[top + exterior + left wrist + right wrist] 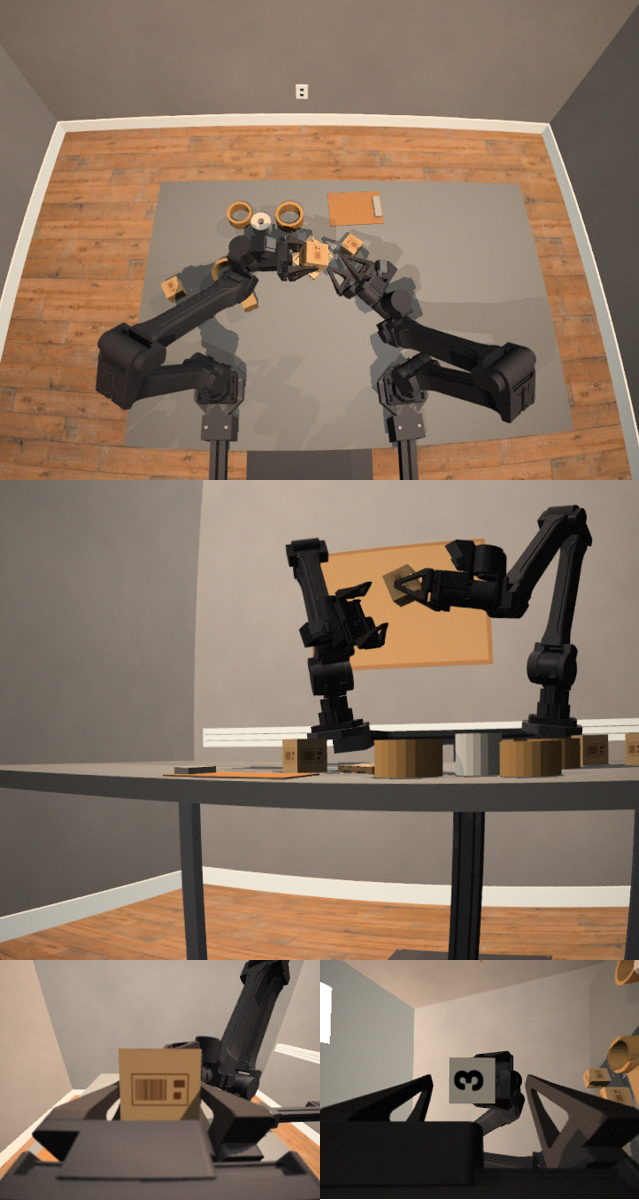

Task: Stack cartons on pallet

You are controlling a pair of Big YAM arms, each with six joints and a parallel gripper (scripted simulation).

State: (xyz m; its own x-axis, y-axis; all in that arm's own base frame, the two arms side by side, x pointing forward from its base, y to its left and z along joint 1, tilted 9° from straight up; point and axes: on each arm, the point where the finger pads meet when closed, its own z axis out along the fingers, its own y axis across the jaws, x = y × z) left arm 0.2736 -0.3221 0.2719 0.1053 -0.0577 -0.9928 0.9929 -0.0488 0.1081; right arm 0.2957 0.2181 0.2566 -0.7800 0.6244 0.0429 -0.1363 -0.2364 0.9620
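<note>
My left hand is 180 mm short of the carton, 140 mm to the left of it and 330 mm above it. Round my left hand: wooden pallet (150 mm ahead, 350 mm below).
</note>
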